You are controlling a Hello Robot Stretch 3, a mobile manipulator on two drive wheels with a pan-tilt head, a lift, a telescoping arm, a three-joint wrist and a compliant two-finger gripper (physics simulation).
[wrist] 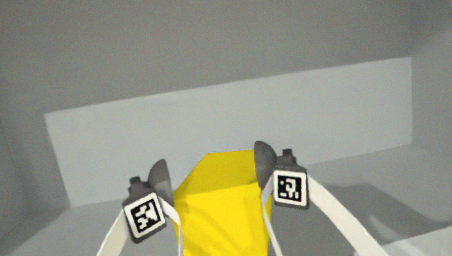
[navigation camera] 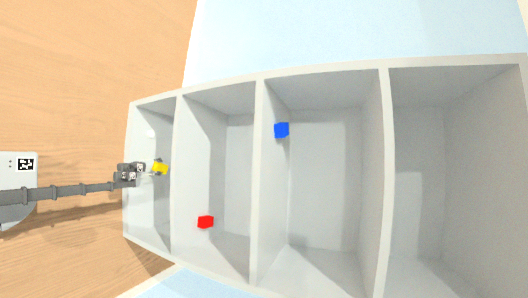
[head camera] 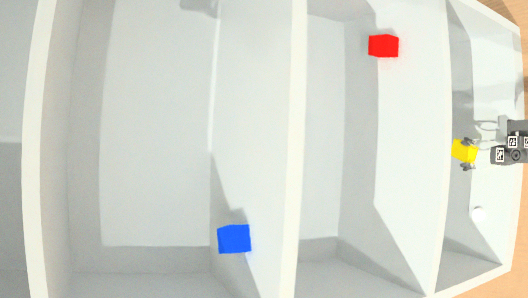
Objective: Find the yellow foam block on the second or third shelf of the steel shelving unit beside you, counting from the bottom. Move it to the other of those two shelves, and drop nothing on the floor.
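Places are measured from the robot's base along level axes (x ahead, y left, z up), in metres.
Pixels of known places: gripper, fingertip midpoint: (navigation camera: 162,166) (head camera: 461,153).
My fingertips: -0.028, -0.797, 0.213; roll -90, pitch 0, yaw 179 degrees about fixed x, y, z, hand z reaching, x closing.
Behind a point stands the place of what it marks, as x, y, z.
The yellow foam block (head camera: 463,151) @[-0.036, -0.789, 0.208] (navigation camera: 160,167) @[-0.033, -0.788, 0.208] (wrist: 220,215) is between both fingertips of my gripper (head camera: 468,153) @[-0.028, -0.797, 0.213] (navigation camera: 158,166) @[-0.028, -0.797, 0.213] (wrist: 214,168) @[-0.028, -0.797, 0.213], which is shut on it. The gripper reaches into the lowest compartment in view of the shelving unit (head camera: 298,125) @[-0.057, -0.633, 0.971] (navigation camera: 256,200) @[-0.106, -0.631, 0.980], whose bottom lies to the right in the head view and to the left in the navigation view. The block shows in front of that compartment's back wall, below the board above it. The frames do not show clearly whether its underside touches the shelf.
A white round thing (head camera: 478,213) @[0.188, -0.774, 0.101] (navigation camera: 150,133) @[0.196, -0.771, 0.101] lies on the same shelf, to one side. A red block (head camera: 384,46) @[-0.329, -0.814, 0.579] (navigation camera: 205,222) @[-0.332, -0.814, 0.579] is one compartment up, a blue block (head camera: 234,239) @[0.176, -0.791, 1.027] (navigation camera: 281,130) @[0.177, -0.791, 1.025] two up. Side walls and the board above surround the gripper.
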